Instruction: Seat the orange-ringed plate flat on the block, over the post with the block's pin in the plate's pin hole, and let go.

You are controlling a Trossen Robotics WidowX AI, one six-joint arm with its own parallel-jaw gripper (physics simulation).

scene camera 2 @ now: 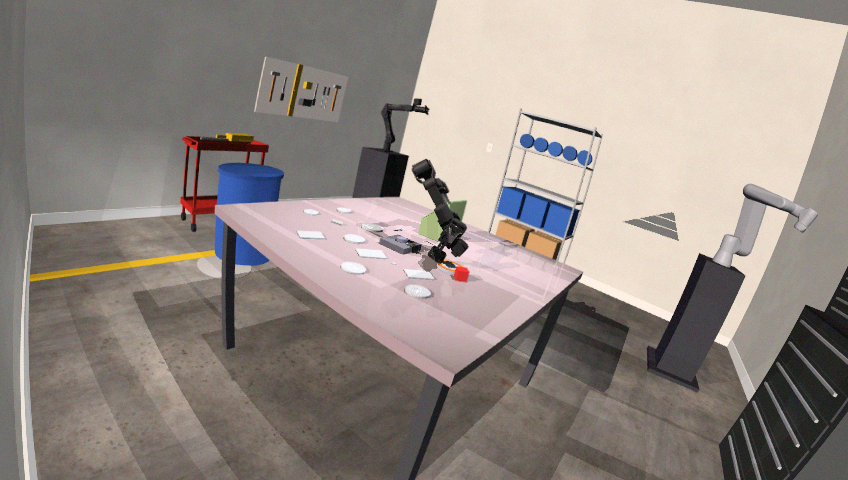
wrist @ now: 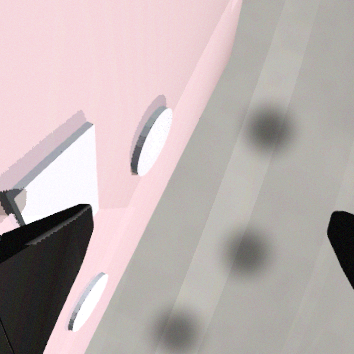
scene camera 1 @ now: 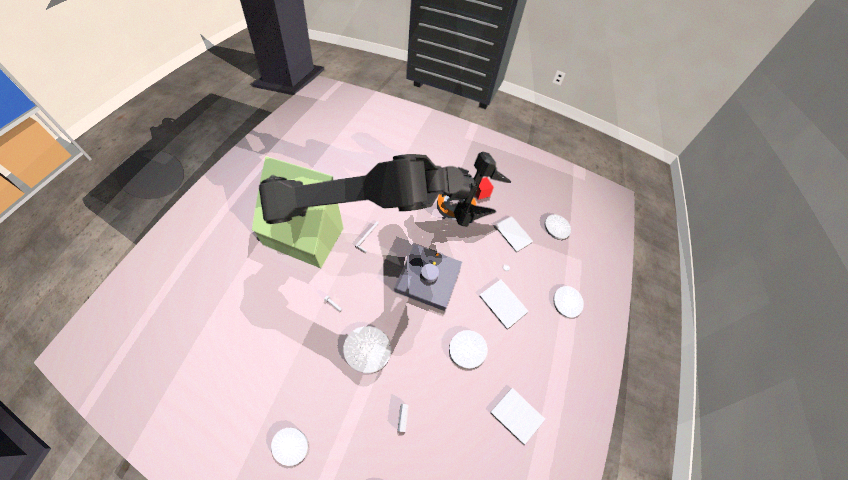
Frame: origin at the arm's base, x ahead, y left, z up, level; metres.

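Where they show: gripper, fingertip midpoint: (scene camera 2: pixel 442 252) (wrist: pixel 213 219) (scene camera 1: pixel 503 196); arm's base, origin of the base link: (scene camera 1: pixel 295 198).
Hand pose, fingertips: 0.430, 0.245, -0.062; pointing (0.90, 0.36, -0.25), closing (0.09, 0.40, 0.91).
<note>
Each offset is from my fingertips to the top centre of the thing, as dx, dy, dz. "*": to the spot under its first point.
The orange-ringed plate @[-0.110, -0.004, -0.075] (scene camera 1: pixel 443 205) (scene camera 2: pixel 449 270) lies on the pink table, mostly hidden under my wrist. The grey block @[-0.109, -0.244, -0.048] (scene camera 1: pixel 443 288) (scene camera 2: pixel 395 244) sits nearer the table's middle, with its round post @[* -0.108, -0.246, -0.048] (scene camera 1: pixel 430 272) upright and a small orange pin @[* -0.108, -0.213, -0.058] (scene camera 1: pixel 434 262) beside it; nothing is on it. My gripper (scene camera 1: pixel 502 196) (scene camera 2: pixel 435 257) (wrist: pixel 213 219) is open and empty. It hangs tilted just past the plate, toward the table's far edge, with a red cube @[-0.055, +0.069, -0.047] (scene camera 1: pixel 485 189) (scene camera 2: pixel 461 273) below it. The wrist view shows neither the plate nor the block.
A green box (scene camera 1: pixel 303 229) (scene camera 2: pixel 441 220) stands by the arm's base. White discs @[+0.187, +0.041, -0.080] (scene camera 1: pixel 557 226) (wrist: pixel 152 140) and white rectangular plates @[+0.064, -0.035, -0.082] (scene camera 1: pixel 514 233) (wrist: pixel 60 175) are scattered around, with small white bars @[-0.280, -0.190, -0.081] (scene camera 1: pixel 365 236). The table edge (wrist: pixel 197 105) runs close to the gripper.
</note>
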